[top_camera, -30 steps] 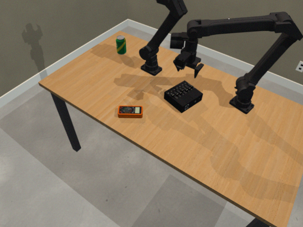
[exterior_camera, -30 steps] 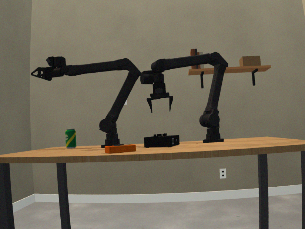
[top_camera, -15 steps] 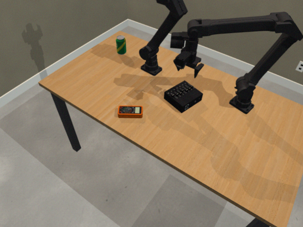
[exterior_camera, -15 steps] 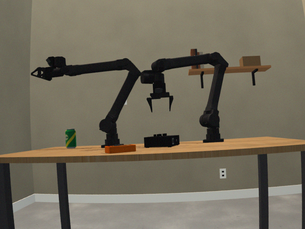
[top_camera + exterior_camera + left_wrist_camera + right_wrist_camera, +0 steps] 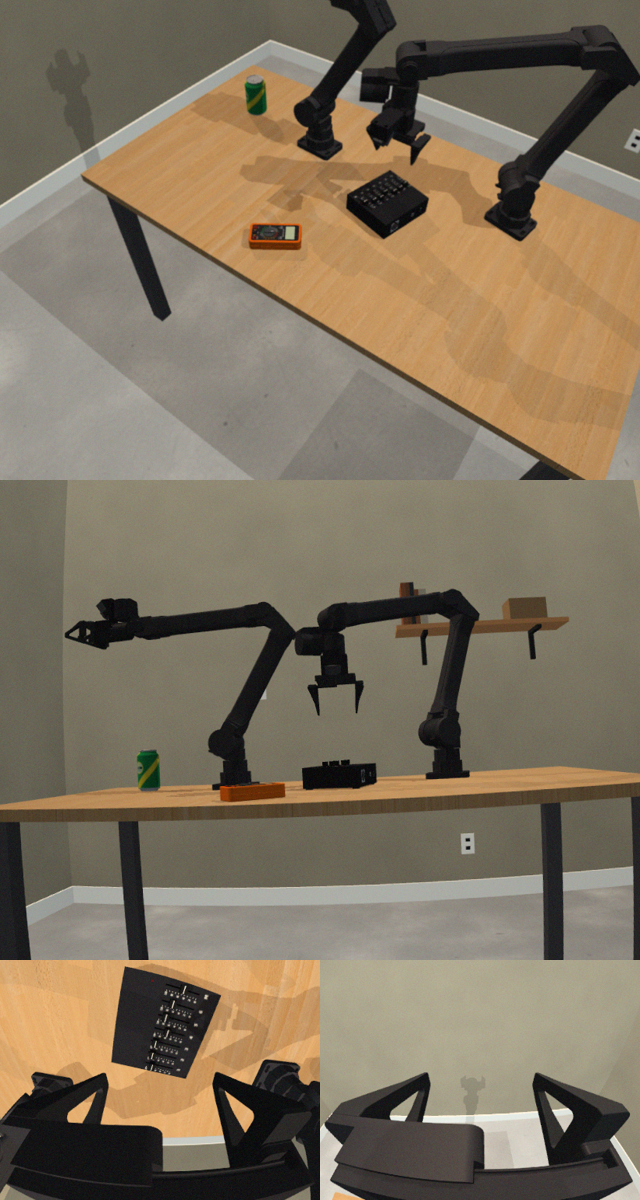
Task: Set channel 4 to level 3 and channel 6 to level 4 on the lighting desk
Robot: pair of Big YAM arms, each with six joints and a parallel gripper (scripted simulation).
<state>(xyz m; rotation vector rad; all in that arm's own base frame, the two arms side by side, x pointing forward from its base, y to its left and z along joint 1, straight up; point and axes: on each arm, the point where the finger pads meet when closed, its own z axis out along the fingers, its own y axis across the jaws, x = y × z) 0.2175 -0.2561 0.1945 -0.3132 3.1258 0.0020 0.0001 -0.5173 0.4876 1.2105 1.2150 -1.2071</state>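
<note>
Now: the channel 4 fader cap 13 cm below my left hand and 1 cm to the right of it. Round my left hand: M fader cap 13 cm below, 6 cm ahead, 4 cm to the right; channel 5 fader cap 13 cm below, 2 cm ahead, 1 cm to the right; channel 6 fader cap 13 cm below, 4 cm ahead, 2 cm to the right.
</note>
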